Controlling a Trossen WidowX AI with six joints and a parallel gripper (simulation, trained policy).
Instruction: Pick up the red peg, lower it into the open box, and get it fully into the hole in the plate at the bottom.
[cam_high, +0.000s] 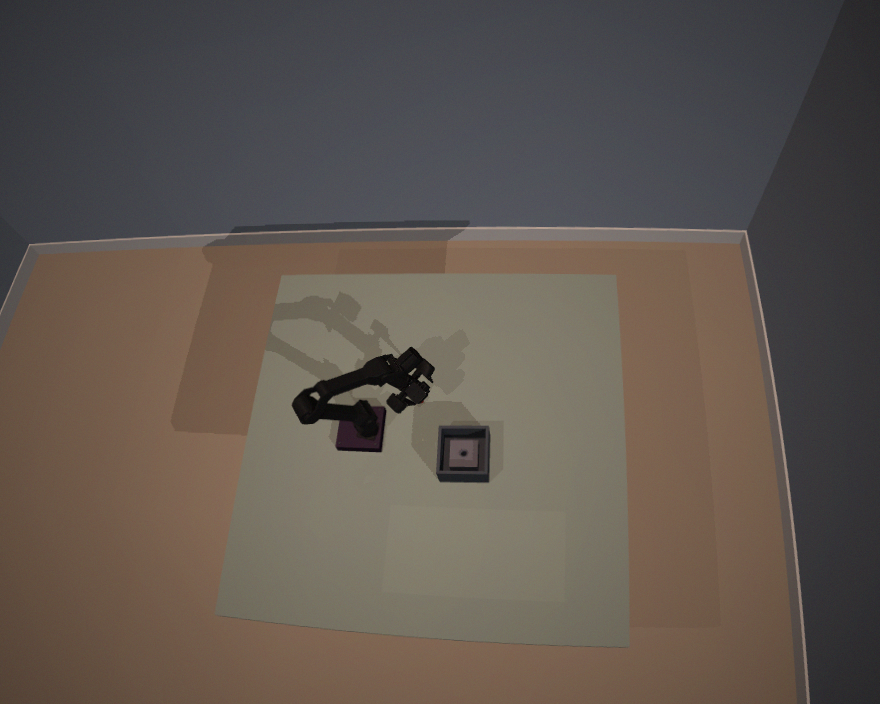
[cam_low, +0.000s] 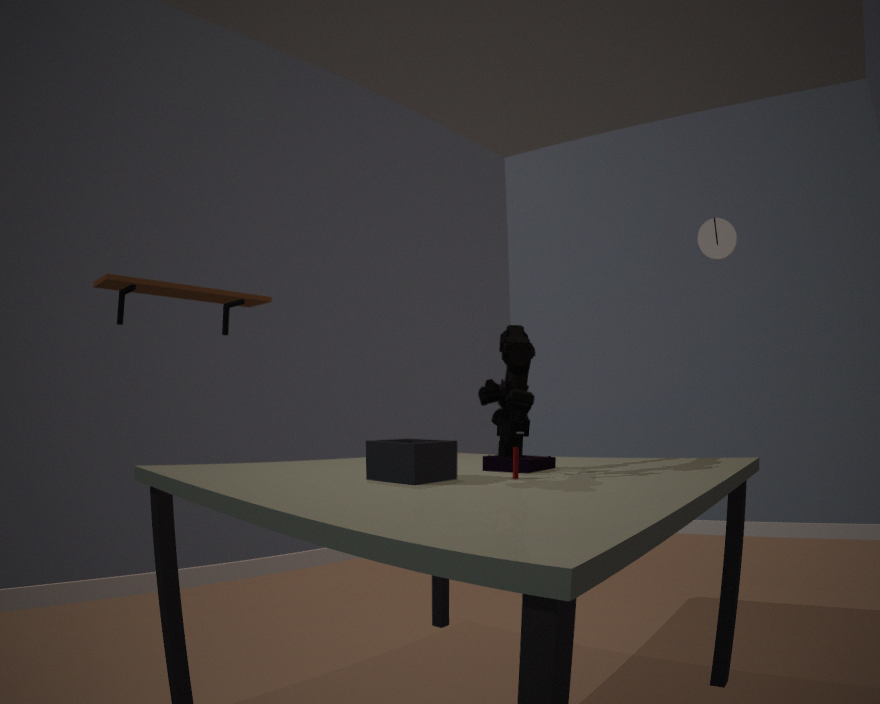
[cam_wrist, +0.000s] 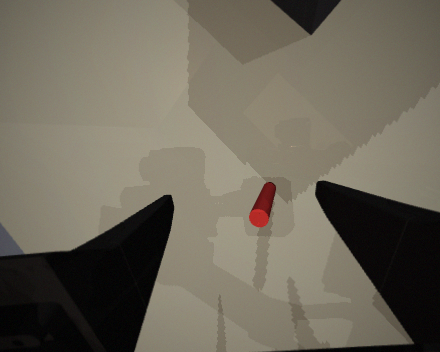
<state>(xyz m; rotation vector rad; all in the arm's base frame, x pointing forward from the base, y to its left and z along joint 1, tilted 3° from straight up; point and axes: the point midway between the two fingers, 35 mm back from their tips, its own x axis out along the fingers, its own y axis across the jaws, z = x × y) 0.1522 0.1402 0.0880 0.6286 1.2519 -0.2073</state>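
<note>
Right now my gripper tip is 2 cm past the red peg, 1 cm to the right of it and 6 cm above it. From my gripper tip the other things lie so: dark box 17 cm ahead, 16 cm to the right, 7 cm below; pale plate 17 cm ahead, 16 cm to the right, 5 cm below.
</note>
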